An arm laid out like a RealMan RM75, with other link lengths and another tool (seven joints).
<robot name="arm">
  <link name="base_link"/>
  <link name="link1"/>
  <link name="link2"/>
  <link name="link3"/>
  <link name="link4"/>
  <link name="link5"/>
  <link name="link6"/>
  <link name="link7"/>
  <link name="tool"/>
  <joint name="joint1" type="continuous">
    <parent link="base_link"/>
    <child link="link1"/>
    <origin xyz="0 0 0.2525"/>
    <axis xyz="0 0 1"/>
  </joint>
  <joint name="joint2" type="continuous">
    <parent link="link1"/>
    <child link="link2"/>
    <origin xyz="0 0 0"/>
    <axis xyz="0 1 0"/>
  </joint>
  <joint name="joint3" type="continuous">
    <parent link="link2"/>
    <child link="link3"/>
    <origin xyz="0 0 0.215"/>
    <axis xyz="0 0 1"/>
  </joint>
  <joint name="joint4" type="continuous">
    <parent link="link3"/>
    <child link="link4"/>
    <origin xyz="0 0 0"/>
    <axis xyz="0 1 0"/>
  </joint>
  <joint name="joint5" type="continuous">
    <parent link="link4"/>
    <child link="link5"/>
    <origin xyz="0 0 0.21"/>
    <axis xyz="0 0 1"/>
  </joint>
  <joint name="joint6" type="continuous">
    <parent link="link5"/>
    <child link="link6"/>
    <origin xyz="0 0 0"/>
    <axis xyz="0 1 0"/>
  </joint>
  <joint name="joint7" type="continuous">
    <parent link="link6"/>
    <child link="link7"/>
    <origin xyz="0 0 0.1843"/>
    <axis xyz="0 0 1"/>
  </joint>
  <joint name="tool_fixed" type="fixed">
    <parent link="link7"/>
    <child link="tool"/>
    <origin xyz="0.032 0.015 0.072" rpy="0 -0.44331 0.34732"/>
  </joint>
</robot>
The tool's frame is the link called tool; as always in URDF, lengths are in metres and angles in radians. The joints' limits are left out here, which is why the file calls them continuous.
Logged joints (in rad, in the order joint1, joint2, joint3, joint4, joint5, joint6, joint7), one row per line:
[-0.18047 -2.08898 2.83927 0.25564 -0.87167 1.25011 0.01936]
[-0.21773 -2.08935 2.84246 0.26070 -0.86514 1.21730 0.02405]
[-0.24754 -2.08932 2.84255 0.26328 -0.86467 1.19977 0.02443]
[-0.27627 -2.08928 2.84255 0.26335 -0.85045 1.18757 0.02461]
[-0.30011 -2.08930 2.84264 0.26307 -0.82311 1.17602 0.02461]
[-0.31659 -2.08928 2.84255 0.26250 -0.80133 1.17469 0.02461]
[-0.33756 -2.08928 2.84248 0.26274 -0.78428 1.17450 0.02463]
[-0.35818 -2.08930 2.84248 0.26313 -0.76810 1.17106 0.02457]
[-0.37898 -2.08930 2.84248 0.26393 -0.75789 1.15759 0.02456]
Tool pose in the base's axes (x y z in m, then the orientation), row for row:
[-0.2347 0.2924 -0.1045 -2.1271 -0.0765 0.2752]
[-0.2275 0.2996 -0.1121 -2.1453 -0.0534 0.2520]
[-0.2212 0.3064 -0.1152 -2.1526 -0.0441 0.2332]
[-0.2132 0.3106 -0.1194 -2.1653 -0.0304 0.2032]
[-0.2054 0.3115 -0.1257 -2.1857 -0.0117 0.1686]
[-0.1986 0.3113 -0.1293 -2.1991 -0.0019 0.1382]
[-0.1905 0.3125 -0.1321 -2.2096 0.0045 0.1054]
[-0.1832 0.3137 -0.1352 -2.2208 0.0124 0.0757]
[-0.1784 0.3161 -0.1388 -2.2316 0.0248 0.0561]
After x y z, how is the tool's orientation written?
As angles about the fixed x, y, z axes (roll, pitch, yaw), in radians.
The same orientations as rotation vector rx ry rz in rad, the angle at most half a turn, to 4 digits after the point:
[-2.0996 -0.3364 0.0815]
[-2.1246 -0.3005 0.0898]
[-2.1355 -0.2759 0.0879]
[-2.1532 -0.2371 0.0839]
[-2.1785 -0.1907 0.0826]
[-2.1948 -0.1530 0.0753]
[-2.2074 -0.1139 0.0635]
[-2.2200 -0.0772 0.0554]
[-2.2315 -0.0491 0.0583]

